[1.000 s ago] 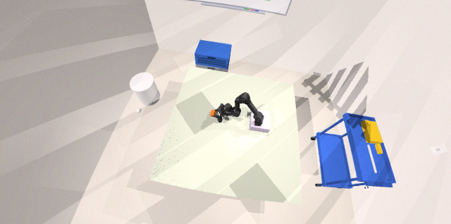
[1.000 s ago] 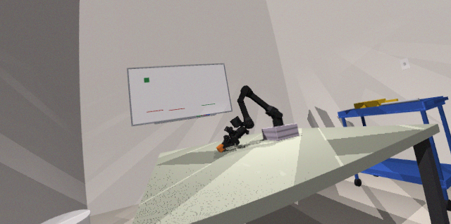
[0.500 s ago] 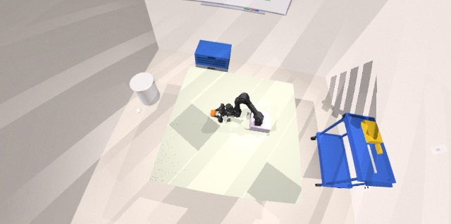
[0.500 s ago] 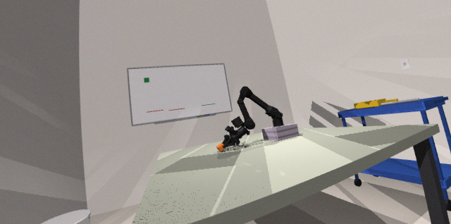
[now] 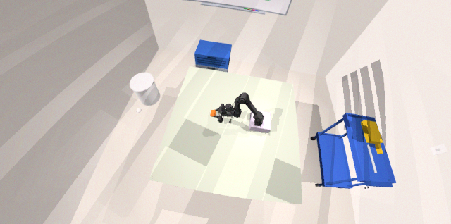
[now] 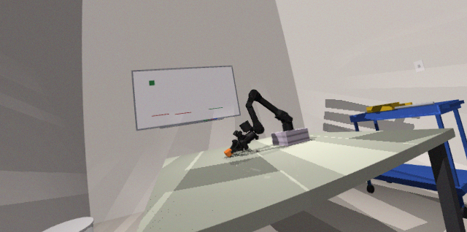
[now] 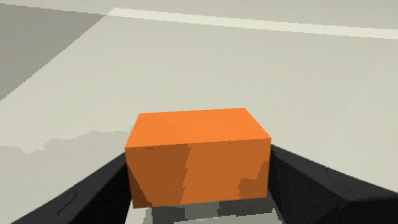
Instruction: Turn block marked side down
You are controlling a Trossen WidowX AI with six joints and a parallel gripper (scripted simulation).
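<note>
The orange block is 10 mm below my gripper tip.
</note>
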